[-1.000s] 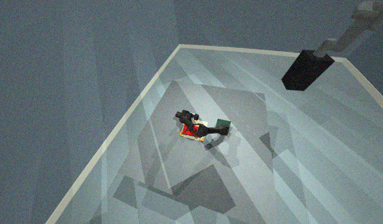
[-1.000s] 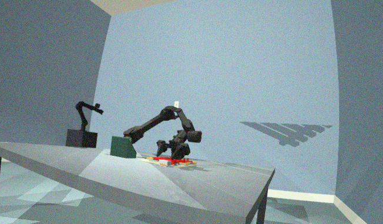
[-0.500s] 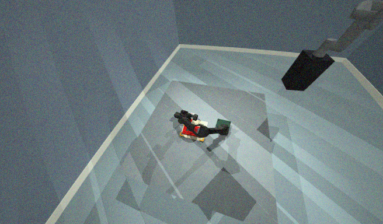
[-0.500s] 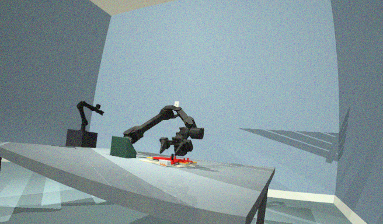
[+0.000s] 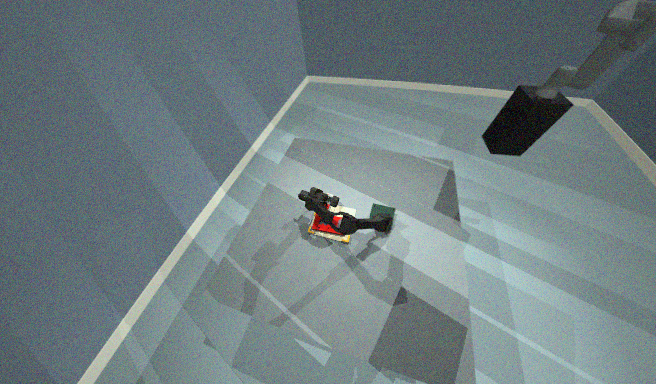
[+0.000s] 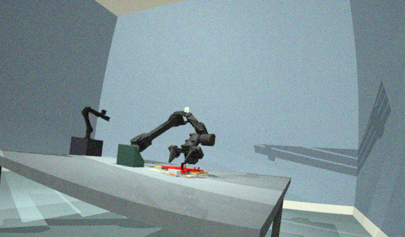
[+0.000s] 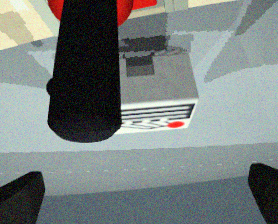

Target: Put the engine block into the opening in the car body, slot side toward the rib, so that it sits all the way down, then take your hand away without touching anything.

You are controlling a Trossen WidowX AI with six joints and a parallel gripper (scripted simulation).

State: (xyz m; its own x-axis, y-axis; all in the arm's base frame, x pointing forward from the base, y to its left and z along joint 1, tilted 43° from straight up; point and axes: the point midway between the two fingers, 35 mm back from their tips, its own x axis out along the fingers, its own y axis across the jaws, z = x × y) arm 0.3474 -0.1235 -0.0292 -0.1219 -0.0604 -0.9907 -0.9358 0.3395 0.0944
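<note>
Right now my gripper tip is 5 cm above the grey engine block. Also, from my gripper tip: small dark post (6 cm to the left, 3 cm below).
</note>
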